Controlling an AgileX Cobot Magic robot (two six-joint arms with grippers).
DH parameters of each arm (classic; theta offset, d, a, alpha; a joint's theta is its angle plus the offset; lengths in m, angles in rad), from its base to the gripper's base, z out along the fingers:
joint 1: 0 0.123 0 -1.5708
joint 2: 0.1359 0 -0.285 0
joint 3: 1.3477 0 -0.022 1.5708
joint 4: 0 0.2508 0 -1.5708
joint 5: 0 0 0.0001 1.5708
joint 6: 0 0.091 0 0
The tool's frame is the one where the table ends.
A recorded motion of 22 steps. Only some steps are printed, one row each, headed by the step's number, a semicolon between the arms.
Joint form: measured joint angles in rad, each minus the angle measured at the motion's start. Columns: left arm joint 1, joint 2, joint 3, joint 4, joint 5, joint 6; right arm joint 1, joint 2, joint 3, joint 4, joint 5, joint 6.
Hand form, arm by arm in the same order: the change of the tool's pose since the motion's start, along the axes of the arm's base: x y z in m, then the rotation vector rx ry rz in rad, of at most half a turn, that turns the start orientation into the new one. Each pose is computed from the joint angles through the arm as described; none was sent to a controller.
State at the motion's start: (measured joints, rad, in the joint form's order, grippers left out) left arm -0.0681 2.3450 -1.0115 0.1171 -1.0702 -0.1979; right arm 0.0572 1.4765 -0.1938 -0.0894 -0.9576 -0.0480
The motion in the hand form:
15: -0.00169 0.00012 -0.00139 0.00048 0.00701 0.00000; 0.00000 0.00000 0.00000 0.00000 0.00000 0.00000
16: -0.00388 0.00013 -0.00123 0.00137 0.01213 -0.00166; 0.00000 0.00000 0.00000 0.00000 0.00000 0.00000
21: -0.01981 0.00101 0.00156 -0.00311 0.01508 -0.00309; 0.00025 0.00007 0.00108 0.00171 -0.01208 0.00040
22: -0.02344 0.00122 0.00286 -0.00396 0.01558 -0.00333; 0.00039 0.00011 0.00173 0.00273 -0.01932 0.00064
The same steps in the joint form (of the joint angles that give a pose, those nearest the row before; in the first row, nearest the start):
15: 0.0000 0.0003 0.0068 0.0000 0.0000 0.0000; 0.0000 0.0000 0.0000 0.0000 0.0000 0.0000
16: 0.0000 -0.0048 0.0170 0.0018 0.0000 0.0000; 0.0000 0.0000 0.0000 0.0000 0.0000 0.0000
21: 0.0000 -0.0365 0.0923 0.0018 -0.0412 0.0000; 0.0000 0.0000 0.0000 0.0000 -0.0122 0.0000
22: 0.0000 -0.0459 0.1097 0.0018 -0.0489 0.0000; 0.0000 0.0000 0.0000 0.0000 -0.0195 0.0000

